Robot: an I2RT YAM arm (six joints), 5 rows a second.
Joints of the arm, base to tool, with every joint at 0 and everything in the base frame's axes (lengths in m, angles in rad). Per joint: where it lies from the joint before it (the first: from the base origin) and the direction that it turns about. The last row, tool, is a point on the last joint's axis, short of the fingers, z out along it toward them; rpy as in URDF.
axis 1: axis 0 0 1 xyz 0 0 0.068
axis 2: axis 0 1 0 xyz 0.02 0.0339 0.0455
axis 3: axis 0 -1 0 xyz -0.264 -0.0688 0
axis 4: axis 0 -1 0 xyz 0.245 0.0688 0.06
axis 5: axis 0 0 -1 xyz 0.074 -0.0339 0.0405
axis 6: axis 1 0 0 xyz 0.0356 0 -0.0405
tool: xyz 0 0 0 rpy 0 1.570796 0
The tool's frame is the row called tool.
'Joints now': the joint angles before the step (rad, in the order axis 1, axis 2, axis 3, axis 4, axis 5, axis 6). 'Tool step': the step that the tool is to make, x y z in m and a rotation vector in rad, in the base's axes. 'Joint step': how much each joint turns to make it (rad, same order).
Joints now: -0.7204 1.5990 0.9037 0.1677 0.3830 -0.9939
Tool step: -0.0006 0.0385 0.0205 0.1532 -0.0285 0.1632
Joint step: 0.0731 -0.1294 0.0046 -0.2298 -0.1501 0.0687
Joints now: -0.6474 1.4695 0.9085 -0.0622 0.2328 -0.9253
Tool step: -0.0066 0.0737 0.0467 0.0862 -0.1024 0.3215
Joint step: 0.1754 -0.2364 -0.0036 -0.1947 -0.1926 0.0215
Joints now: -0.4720 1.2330 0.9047 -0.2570 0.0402 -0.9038
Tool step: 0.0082 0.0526 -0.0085 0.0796 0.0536 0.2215
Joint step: 0.1850 -0.0283 -0.0238 -0.0839 -0.0613 0.0223
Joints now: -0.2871 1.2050 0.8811 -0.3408 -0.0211 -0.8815
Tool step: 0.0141 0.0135 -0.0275 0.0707 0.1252 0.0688
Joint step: 0.0577 0.0943 -0.0020 -0.0420 -0.0326 0.0195
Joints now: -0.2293 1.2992 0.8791 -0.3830 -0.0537 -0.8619
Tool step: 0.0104 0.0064 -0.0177 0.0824 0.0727 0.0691
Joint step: 0.0203 0.0769 0.0112 -0.0226 -0.0807 0.0062
